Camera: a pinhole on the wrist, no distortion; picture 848 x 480 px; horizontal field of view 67.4 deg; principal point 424.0 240.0 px. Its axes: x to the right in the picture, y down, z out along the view. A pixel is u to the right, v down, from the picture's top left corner.
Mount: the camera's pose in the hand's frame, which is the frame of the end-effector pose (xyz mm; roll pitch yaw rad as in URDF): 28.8 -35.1 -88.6 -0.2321 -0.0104 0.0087
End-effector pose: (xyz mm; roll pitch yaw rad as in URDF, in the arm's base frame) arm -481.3 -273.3 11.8 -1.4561 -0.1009 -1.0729
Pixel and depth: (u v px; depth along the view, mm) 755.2 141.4 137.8
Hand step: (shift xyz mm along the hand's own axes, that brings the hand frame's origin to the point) 99.0 -23.6 51.2
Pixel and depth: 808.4 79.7 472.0
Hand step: 309.2 -39.9 401.1
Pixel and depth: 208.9 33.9 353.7
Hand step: -94.4 -66.4 280.7
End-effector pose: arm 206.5 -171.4 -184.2 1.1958 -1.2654 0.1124
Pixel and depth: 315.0 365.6 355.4
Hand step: -36.9 114.4 240.5
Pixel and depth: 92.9 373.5 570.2
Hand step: -275.8 209.9 435.7
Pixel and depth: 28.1 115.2 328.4
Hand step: -179.3 -24.1 243.7
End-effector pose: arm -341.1 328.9 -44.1 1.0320 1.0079 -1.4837
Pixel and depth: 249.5 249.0 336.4
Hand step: -67.6 46.1 236.7
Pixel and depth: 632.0 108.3 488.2
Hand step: 183.2 -19.9 411.4
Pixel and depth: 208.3 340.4 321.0
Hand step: -84.3 87.1 211.0
